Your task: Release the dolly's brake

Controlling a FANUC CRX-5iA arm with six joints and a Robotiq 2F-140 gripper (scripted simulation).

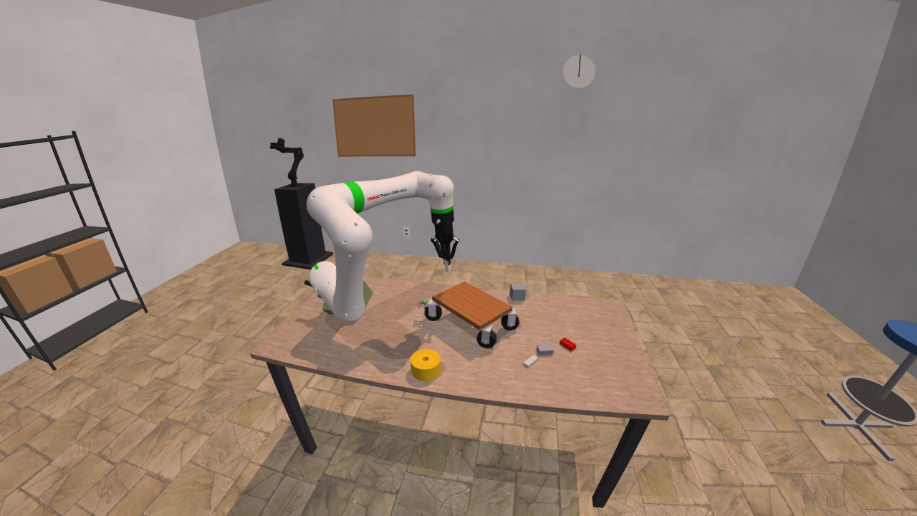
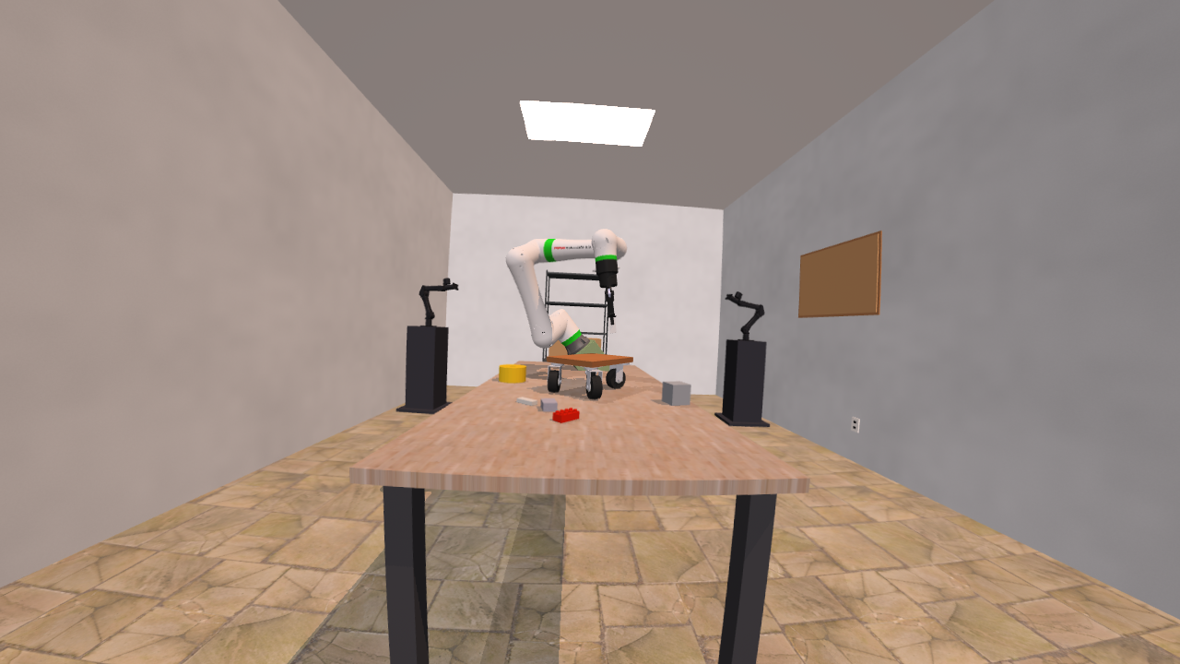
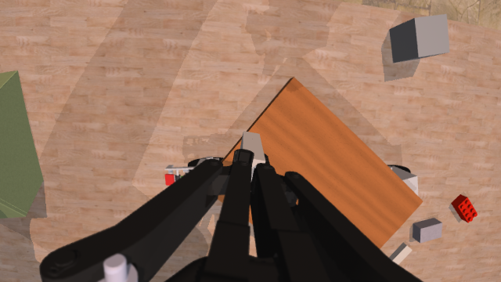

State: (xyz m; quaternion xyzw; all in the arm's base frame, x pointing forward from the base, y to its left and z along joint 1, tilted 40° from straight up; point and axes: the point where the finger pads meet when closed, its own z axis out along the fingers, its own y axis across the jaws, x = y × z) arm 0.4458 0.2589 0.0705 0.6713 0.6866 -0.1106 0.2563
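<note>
Now: the brake pedal 170 mm below my hand, 90 mm to the right of it and 90 mm behind it. Round my hand: yellow ring 410 mm to the right, 220 mm below, 30 mm ahead; grey cube 310 mm ahead, 220 mm below, 200 mm to the left; pale bar 410 mm ahead, 270 mm to the right, 240 mm below.
</note>
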